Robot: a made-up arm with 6 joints.
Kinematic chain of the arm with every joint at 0, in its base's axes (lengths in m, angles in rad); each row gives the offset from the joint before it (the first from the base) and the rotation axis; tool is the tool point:
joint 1: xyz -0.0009 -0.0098 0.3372 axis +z
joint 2: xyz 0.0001 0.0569 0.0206 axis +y
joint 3: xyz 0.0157 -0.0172 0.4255 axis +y
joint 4: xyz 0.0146 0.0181 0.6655 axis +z
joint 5: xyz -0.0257 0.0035 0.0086 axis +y
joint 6: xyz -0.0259 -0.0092 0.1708 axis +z
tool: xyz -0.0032 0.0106 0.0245
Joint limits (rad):
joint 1: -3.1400..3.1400
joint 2: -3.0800..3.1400
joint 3: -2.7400..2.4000
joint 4: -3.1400..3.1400
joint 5: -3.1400..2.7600
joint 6: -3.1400..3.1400
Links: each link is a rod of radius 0.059 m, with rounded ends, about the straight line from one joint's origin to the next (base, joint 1, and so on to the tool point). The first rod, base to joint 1, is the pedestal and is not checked.
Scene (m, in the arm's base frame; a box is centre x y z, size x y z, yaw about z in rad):
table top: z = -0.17
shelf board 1: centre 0.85 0.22 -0.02 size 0.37 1 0.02 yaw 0.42
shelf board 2: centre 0.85 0.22 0.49 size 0.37 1 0.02 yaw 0.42
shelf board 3: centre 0.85 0.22 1 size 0.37 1 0.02 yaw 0.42
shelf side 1: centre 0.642 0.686 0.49 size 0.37 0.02 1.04 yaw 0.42
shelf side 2: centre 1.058 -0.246 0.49 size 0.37 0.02 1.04 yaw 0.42
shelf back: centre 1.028 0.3 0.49 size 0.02 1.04 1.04 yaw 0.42
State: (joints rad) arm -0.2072 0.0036 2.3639 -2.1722 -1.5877 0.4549
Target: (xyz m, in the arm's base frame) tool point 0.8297 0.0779 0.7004
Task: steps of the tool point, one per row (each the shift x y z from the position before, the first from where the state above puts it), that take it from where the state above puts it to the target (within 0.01 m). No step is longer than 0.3 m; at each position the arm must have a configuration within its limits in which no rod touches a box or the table.
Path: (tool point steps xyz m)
1: 0.1443 -0.1025 0.2064
2: 0.0206 -0.0857 0.2653
3: 0.1334 0.0453 0.0120
4: 0.1292 0.0720 -0.0120

